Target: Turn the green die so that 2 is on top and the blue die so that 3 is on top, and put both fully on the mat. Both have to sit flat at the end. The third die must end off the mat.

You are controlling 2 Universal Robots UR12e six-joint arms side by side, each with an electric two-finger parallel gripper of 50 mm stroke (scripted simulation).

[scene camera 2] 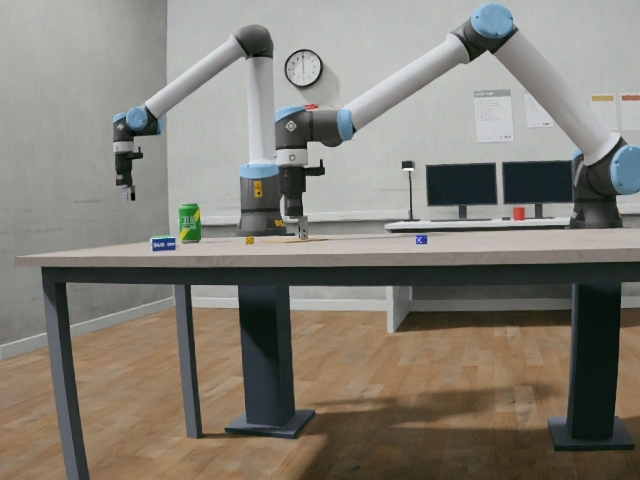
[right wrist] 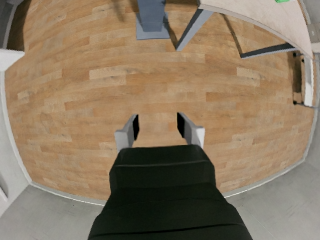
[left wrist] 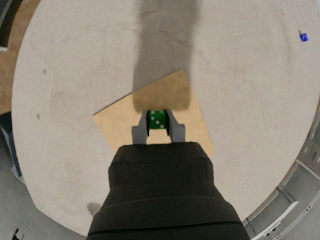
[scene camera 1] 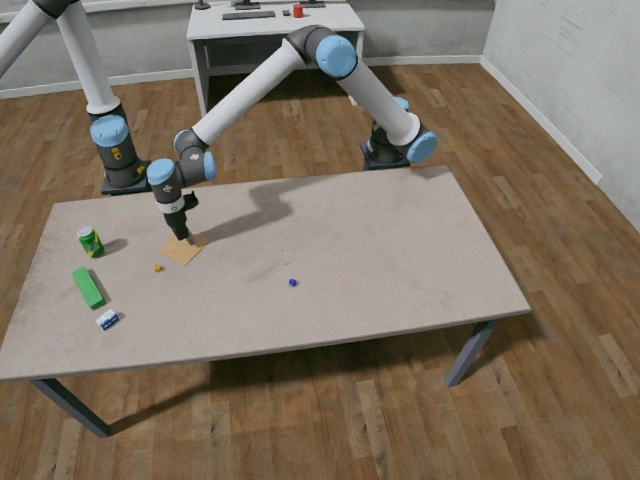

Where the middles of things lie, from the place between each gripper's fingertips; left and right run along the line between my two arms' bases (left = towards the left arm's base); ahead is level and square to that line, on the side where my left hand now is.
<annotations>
I see the tan mat (scene camera 1: 180,251) 10 mm ahead of my left hand (scene camera 2: 303,238), 30 mm to the right of it and 20 mm below it.
Right now my right hand is 480 mm short of the tan mat, 900 mm to the right of it and 170 mm above it.
</annotations>
